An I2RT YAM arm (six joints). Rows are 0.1 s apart.
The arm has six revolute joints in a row. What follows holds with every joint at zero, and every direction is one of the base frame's. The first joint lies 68 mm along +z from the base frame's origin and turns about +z. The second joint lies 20 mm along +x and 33.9 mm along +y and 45.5 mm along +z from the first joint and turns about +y. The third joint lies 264 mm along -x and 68.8 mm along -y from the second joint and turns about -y. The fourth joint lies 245 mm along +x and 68.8 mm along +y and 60 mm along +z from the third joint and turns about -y. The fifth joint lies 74 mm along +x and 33.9 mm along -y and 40.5 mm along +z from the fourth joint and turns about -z. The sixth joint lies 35.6 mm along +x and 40.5 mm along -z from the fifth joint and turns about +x. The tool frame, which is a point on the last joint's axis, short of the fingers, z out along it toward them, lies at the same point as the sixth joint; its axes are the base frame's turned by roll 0, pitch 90 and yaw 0 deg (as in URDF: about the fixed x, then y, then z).
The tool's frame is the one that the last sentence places.
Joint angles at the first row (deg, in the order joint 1, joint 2, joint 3, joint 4, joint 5, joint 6):
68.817, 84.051, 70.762, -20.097, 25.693, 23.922
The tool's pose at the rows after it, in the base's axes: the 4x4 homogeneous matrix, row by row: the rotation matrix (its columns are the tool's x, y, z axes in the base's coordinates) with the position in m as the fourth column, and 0 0 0 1 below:
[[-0.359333 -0.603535 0.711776 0.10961], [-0.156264 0.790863 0.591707 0.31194], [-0.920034 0.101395 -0.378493 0.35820], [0 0 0 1]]
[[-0.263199 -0.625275 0.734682 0.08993], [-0.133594 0.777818 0.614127 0.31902], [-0.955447 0.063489 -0.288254 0.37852], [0 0 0 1]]
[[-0.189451 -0.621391 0.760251 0.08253], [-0.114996 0.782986 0.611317 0.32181], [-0.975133 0.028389 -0.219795 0.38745], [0 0 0 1]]
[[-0.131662 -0.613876 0.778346 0.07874], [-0.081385 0.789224 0.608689 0.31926], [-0.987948 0.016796 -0.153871 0.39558], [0 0 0 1]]
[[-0.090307 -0.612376 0.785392 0.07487], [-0.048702 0.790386 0.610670 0.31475], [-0.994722 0.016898 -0.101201 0.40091], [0 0 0 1]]
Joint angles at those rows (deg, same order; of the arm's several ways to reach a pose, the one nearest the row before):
73.843, 82.587, 75.462, -19.158, 31.266, 20.665
77.887, 82.542, 77.888, -16.252, 36.118, 16.491
79.527, 82.455, 78.083, -12.184, 39.529, 12.382
80.270, 81.451, 77.211, -7.640, 41.626, 8.929
80.904, 80.095, 75.723, -3.551, 42.764, 6.371

